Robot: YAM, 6 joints.
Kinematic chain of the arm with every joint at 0, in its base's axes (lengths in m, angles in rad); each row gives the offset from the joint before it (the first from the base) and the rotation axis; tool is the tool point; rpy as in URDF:
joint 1: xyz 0 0 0.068 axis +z
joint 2: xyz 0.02 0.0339 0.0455 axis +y
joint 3: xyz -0.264 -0.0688 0 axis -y
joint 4: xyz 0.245 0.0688 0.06 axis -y
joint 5: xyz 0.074 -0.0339 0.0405 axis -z
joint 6: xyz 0.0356 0 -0.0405 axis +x
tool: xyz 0 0 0 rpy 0 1.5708 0
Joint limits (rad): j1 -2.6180..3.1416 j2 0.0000..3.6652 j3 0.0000..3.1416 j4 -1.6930..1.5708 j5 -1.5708..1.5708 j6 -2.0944..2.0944
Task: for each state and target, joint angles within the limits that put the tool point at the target. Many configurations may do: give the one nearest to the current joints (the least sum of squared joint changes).
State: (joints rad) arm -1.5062 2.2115 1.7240 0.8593 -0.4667 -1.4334
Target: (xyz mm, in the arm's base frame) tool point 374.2 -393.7 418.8
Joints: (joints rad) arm -0.8337 2.3886 2.3868 0.6547 -0.3567 -1.4334
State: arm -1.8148 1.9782 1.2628 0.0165 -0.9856 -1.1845
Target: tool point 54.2 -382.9 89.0
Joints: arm -1.5076 2.0995 1.1041 -0.0259 -0.9980 -1.1845
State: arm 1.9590 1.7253 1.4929 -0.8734 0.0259 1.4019
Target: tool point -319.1 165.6 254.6
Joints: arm 2.6586 1.7520 1.4458 -0.8885 -0.0432 1.4019
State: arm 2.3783 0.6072 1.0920 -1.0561 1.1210 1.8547
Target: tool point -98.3 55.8 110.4
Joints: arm 2.8666 1.1788 0.2988 -0.8119 0.8612 1.8547
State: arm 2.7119 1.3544 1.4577 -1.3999 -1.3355 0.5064
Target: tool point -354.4 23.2 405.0
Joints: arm 2.9789 1.7585 1.9133 -1.0559 -1.3208 0.5064
